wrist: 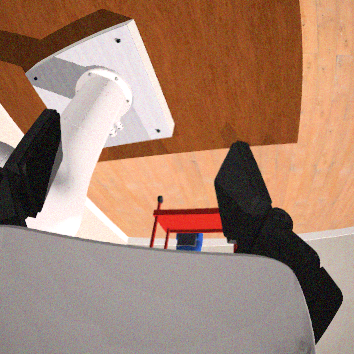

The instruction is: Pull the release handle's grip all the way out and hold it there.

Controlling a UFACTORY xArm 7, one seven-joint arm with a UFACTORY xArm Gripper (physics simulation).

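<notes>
My gripper (142, 146) is open, with its two black fingers wide apart and nothing between them. The left finger stands in front of the white arm base, and the right finger overlaps the edge of a red cart in the background. The release handle and its grip do not show in the wrist view.
The robot's white arm column (82, 142) rises from a pale base plate (145, 85) on the brown wooden table top (235, 65). Past the table edge, a red cart (187, 212) with a blue item (197, 242) stands on the light wood floor (320, 180) near a wall.
</notes>
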